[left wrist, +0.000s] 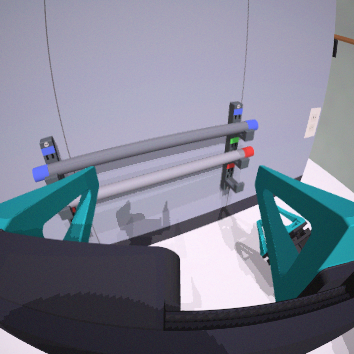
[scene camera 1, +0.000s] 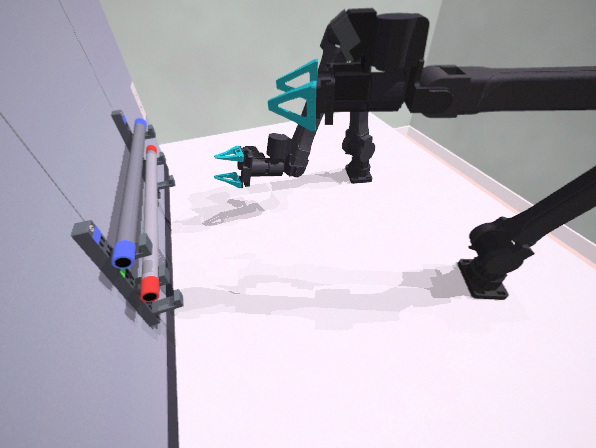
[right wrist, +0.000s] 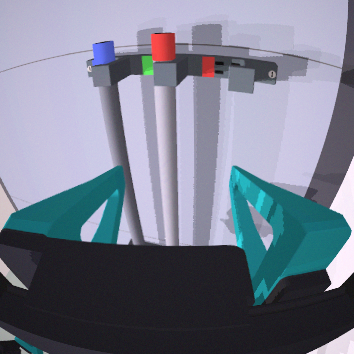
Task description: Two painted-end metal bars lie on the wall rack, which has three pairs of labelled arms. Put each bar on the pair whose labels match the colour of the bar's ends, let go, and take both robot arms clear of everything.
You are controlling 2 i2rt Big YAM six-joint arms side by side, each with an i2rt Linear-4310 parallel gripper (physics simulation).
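Pixels of known places: left gripper, fingertip midpoint: (left wrist: 176, 174) (scene camera 1: 272, 93); right gripper, fingertip midpoint: (scene camera 1: 214, 167) (right wrist: 176, 174); left arm's base, link origin: (scene camera 1: 480, 279); right arm's base, link origin: (scene camera 1: 358, 174).
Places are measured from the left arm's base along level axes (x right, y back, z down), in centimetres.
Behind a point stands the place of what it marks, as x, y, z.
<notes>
The blue-ended bar (scene camera 1: 132, 190) @(-10.9, -76.9, -36.4) (left wrist: 150, 145) @(-4.6, -79.1, -35.9) (right wrist: 114, 120) @(9.6, -85.7, -34.5) rests on the top arms of the wall rack (left wrist: 235, 105) @(13.5, -91.0, -39.7) (right wrist: 265, 70) @(14.5, -91.5, -16.4), beneath the blue labels. The red-ended bar (scene camera 1: 151, 215) @(-9.1, -77.4, -29.0) (left wrist: 160, 176) @(-3.1, -79.6, -28.5) (right wrist: 166, 125) @(9.6, -85.5, -27.4) rests on the middle arms, below the green label (left wrist: 234, 140) @(14.4, -91.4, -30.5) (right wrist: 148, 65) @(14.2, -91.3, -30.5). The lowest arms, by the red label (left wrist: 230, 166) @(14.3, -91.3, -22.8) (right wrist: 208, 66) @(14.3, -91.3, -23.1), hold no bar. My left gripper (scene camera 1: 273, 93) @(0.1, -52.9, -48.6) (left wrist: 176, 174) @(0.1, -52.9, -48.6) is open and empty, well away from the rack. My right gripper (scene camera 1: 215, 166) @(18.7, -74.6, -22.5) (right wrist: 176, 174) @(18.7, -74.6, -22.5) is open and empty, apart from the bars.
The grey wall (scene camera 1: 45, 150) @(-18.1, -79.1, -48.0) (left wrist: 145, 60) @(-5.4, -84.8, -50.6) stands behind the rack, with thin cables along it. The pale floor (scene camera 1: 300, 380) @(-28.0, -47.4, 0.0) (left wrist: 195, 272) @(5.2, -73.8, 0.0) lies below and in front. In the scene view my left arm passes high at the upper right, and my right arm is farther back. A wall outlet (left wrist: 312, 123) @(48.5, -109.0, -29.4) is beyond the rack.
</notes>
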